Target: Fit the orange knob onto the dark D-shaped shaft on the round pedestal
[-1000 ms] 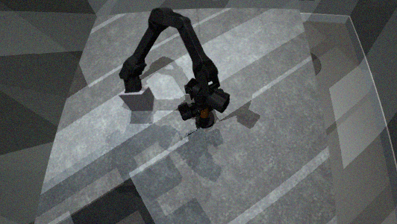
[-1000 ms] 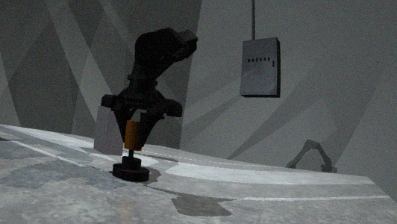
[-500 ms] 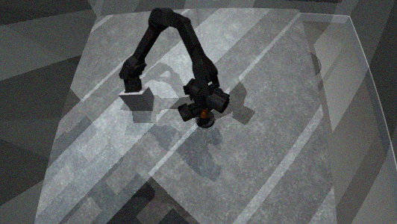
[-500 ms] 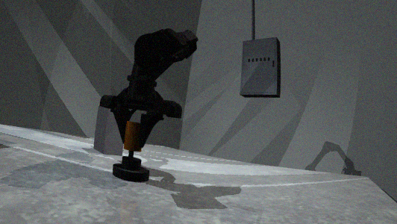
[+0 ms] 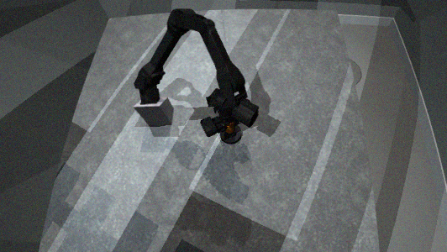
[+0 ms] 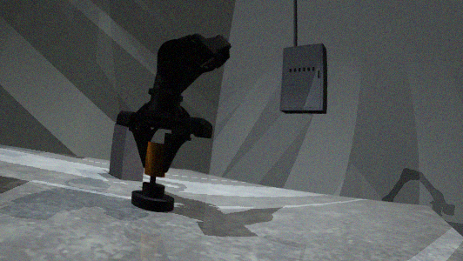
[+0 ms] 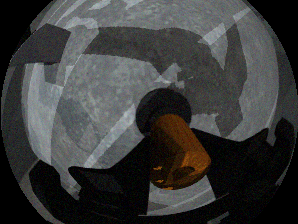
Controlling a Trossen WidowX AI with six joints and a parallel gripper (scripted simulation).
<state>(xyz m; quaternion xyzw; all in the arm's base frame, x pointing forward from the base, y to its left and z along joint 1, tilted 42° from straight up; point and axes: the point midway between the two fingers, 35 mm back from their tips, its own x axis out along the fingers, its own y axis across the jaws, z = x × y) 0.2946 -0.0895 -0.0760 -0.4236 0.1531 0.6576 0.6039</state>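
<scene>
Right now the knob is 2 cm above my gripper tip. Also, from my gripper tip: dark pedestal 4 cm below.
</scene>
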